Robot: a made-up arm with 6 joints. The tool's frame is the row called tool.
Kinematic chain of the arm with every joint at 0, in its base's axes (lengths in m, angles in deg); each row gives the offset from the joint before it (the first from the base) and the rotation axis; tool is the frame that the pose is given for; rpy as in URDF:
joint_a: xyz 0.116 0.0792 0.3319 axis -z
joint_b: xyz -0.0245 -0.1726 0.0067 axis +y
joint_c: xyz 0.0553 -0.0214 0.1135 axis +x
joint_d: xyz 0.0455 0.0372 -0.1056 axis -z
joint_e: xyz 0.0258 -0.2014 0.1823 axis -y
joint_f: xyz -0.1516 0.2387 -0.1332 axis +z
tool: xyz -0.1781 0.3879 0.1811 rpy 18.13 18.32 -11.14
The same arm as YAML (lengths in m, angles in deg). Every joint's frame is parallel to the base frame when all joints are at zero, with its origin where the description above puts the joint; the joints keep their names.
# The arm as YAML. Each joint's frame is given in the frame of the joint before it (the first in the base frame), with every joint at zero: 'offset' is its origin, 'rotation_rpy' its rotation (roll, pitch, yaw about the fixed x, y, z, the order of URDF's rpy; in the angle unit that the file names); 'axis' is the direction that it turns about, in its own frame. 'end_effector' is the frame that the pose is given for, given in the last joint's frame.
length_unit: m
angle_unit: deg
chain:
  - id: joint_a
    offset: [0.116, 0.0792, 0.3319]
    rotation_rpy: [0.0, 0.0, 0.0]
    axis: "-z"
  - id: joint_b
    offset: [-0.0245, -0.1726, 0.0067]
    rotation_rpy: [0.0, 0.0, 0.0]
    axis: "+y"
  - id: joint_c
    offset: [0.0553, -0.0214, 0.1135]
    rotation_rpy: [0.0, 0.0, 0.0]
    axis: "+x"
  - id: joint_d
    offset: [0.0455, 0.0372, -0.1056]
    rotation_rpy: [0.0, 0.0, 0.0]
    axis: "-z"
  - id: joint_e
    offset: [0.0258, -0.2014, 0.1823]
    rotation_rpy: [0.0, 0.0, 0.0]
    axis: "-y"
  - id: joint_f
    offset: [-0.1516, 0.2387, -0.1332]
    rotation_rpy: [0.0, 0.0, 0.0]
    axis: "+z"
end_effector:
  offset: [-0.1781, 0.3879, 0.1811]
  rotation_rpy: [18.13, 18.32, -11.14]

